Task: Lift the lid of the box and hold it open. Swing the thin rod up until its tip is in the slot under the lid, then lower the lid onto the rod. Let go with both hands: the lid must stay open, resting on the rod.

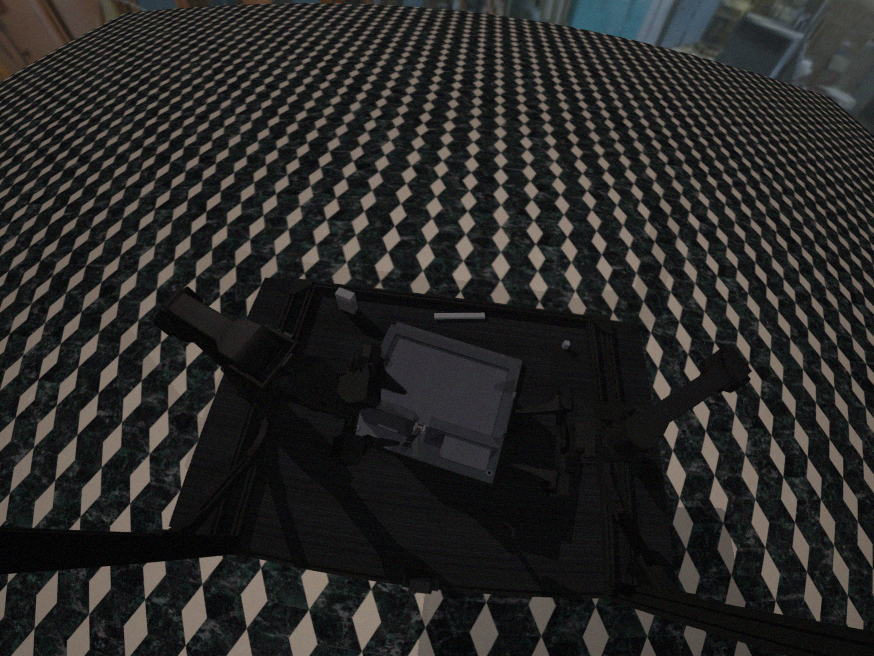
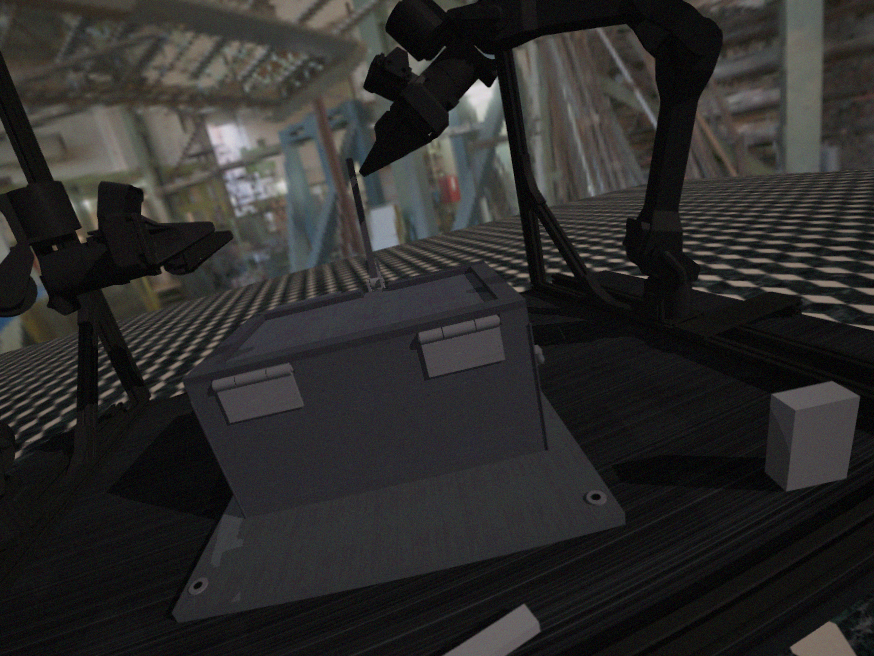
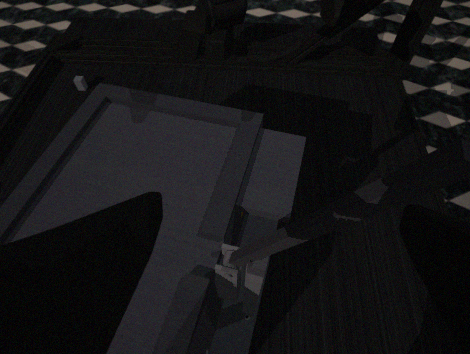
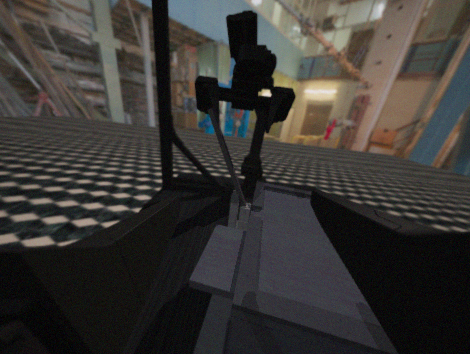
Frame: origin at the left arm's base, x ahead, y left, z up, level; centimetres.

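Seen in the pictures: left gripper, between the fingertips: (image 1: 402, 417) (image 2: 365, 171) (image 3: 280, 210) (image 4: 242, 128); right gripper, between the fingertips: (image 1: 513, 437) (image 2: 223, 230) (image 3: 278, 10) (image 4: 244, 199); left arm's base, origin of its link: (image 1: 264, 395) (image 2: 669, 314) (image 4: 249, 188); right arm's base, origin of its link: (image 2: 11, 532) (image 3: 220, 51).
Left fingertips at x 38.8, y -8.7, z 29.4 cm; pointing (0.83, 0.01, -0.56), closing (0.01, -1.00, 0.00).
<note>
Pixels of each thing's top centre, then the offset from my left fingertips to it. "spot": a spot on its surface instead. Level surfaces: height alone.
- dark mat, height of its surface: dz -31.3 cm
- white strip, centre of its top: (image 1: 459, 315) dz -30.3, dx +9.6, dy +41.4 cm
- left arm's post, a spot on its surface: (image 2: 526, 215) spot: dz -14.1, dx -35.1, dy -26.6 cm
The grey box (image 1: 454, 391) (image 2: 369, 417) stands on its base plate (image 2: 402, 540). Its lid (image 2: 369, 313) (image 3: 163, 158) (image 4: 297, 253) lies flat on top. The thin rod (image 2: 359, 215) (image 3: 265, 246) (image 4: 226, 154) stands nearly upright from its pivot at the box's front edge. My left gripper (image 1: 369, 384) (image 2: 396, 143) (image 4: 242, 128) is open and empty, hanging above the box with one finger close beside the rod's tip. My right gripper (image 1: 545, 471) (image 2: 181, 244) is open and empty, at about lid height and off to the side of the box.
The box sits on a dark mat (image 1: 304, 521) over a checkered floor. A small white block (image 1: 346, 300) (image 3: 80, 83) and a white strip (image 1: 459, 316) (image 2: 500, 634) lie on the mat. The left arm's post (image 2: 526, 215) rises behind the box.
</note>
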